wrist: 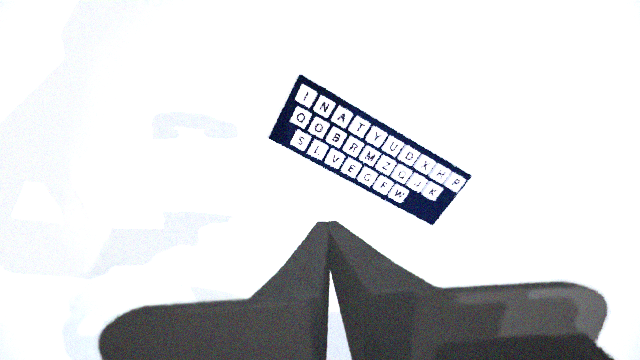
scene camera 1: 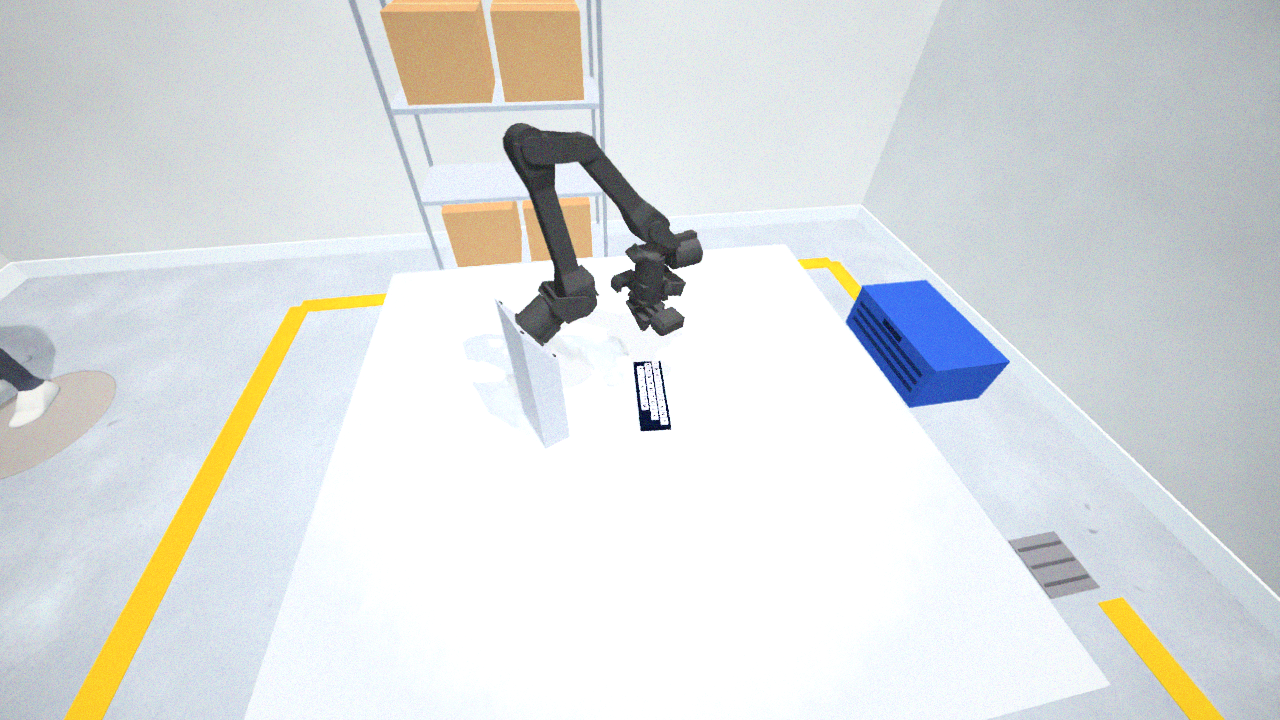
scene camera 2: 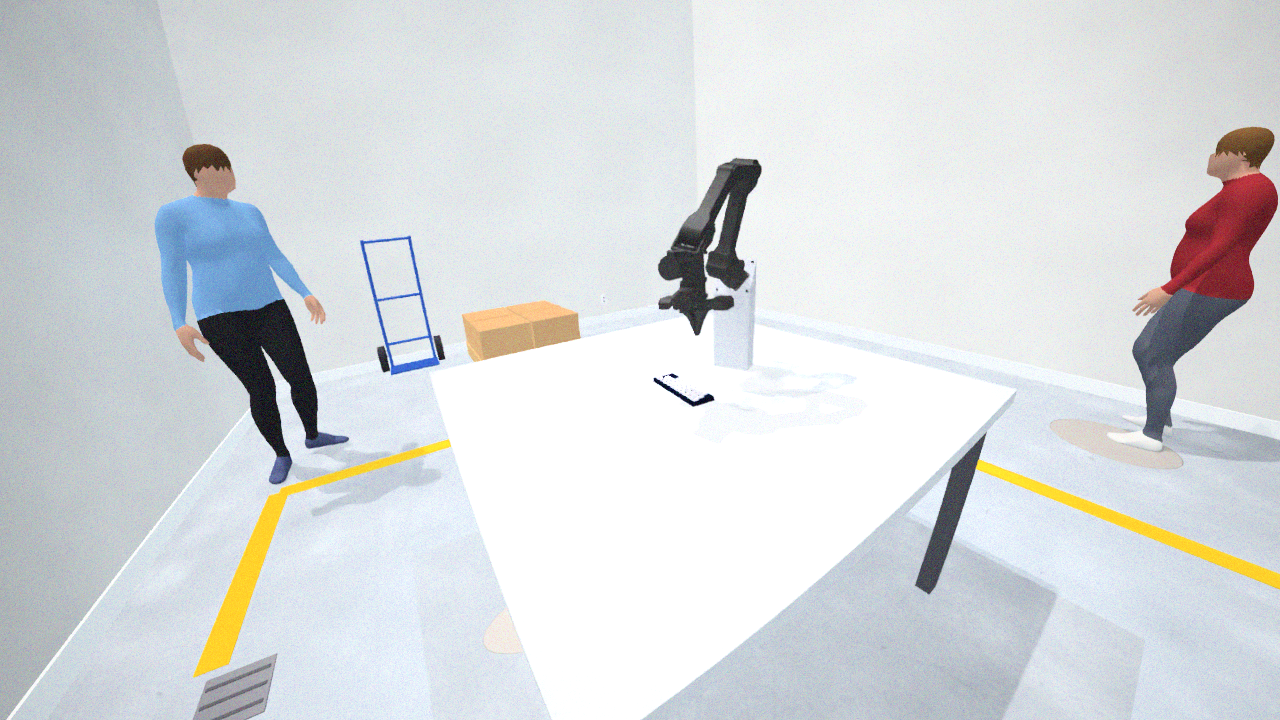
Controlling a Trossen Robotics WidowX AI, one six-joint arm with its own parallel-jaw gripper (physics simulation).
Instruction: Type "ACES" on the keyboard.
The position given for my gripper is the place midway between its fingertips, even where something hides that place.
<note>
In view: my gripper (scene camera 1: 643,330).
My gripper also shows in the wrist view (wrist: 326,230) and in scene camera 2 (scene camera 2: 697,335).
</note>
